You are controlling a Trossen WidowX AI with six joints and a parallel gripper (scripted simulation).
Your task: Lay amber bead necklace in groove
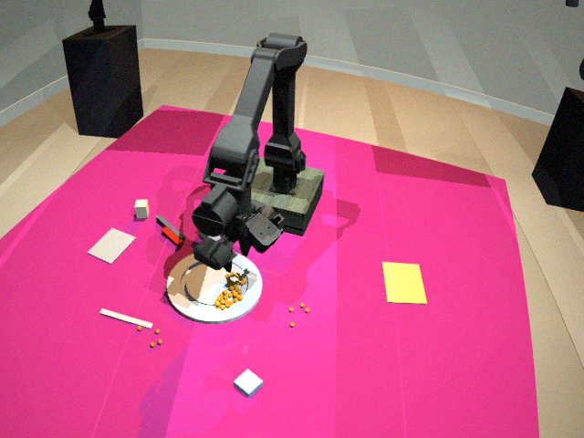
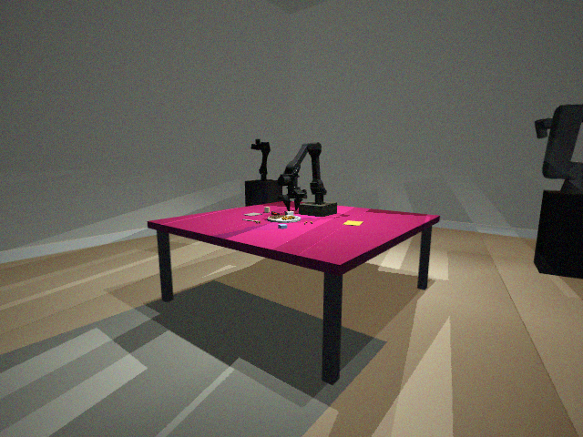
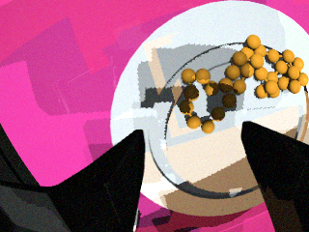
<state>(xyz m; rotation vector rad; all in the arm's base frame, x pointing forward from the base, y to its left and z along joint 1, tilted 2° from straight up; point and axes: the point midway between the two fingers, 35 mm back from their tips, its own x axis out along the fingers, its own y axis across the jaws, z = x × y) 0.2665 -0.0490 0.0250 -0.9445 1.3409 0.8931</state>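
Now: gripper tip 40 mm to the left of the round bead board, 40 mm above it and 30 mm short of it. Round my gripper tip: white block 120 mm behind, 100 mm to the right, 40 mm below; then red-handled tool 190 mm to the right, 100 mm behind, 50 mm below; then white strip 190 mm to the right, 160 mm ahead, 50 mm below.
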